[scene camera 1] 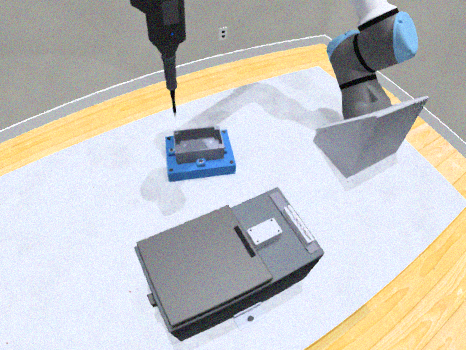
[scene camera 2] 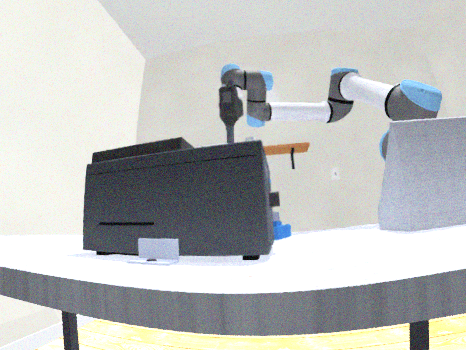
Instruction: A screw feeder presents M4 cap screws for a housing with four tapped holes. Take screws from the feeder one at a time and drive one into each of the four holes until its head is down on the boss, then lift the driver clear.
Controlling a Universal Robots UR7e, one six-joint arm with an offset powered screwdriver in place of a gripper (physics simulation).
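Observation:
The grey open-topped housing (scene camera 1: 200, 154) sits in the blue fixture (scene camera 1: 202, 172) (scene camera 2: 283, 231). Its holes are too small to judge for screws. The dark screw feeder (scene camera 1: 205, 265) (scene camera 2: 175, 200) stands nearer scene camera 1, with a pale screw rail (scene camera 1: 299, 224) along one end. My screwdriver (scene camera 1: 174, 111) points down, its bit tip above and slightly left of the housing's back left corner, apart from it. Whether a screw is on the tip cannot be made out. In scene camera 2 the driver body (scene camera 2: 230, 102) shows, its tip hidden behind the feeder.
A grey slanted panel (scene camera 1: 372, 137) (scene camera 2: 425, 175) stands on the right, near the arm's base. A white plate with small holes (scene camera 1: 265, 231) lies on the feeder's lower deck. A small clear bracket (scene camera 2: 158, 249) stands at the feeder's side.

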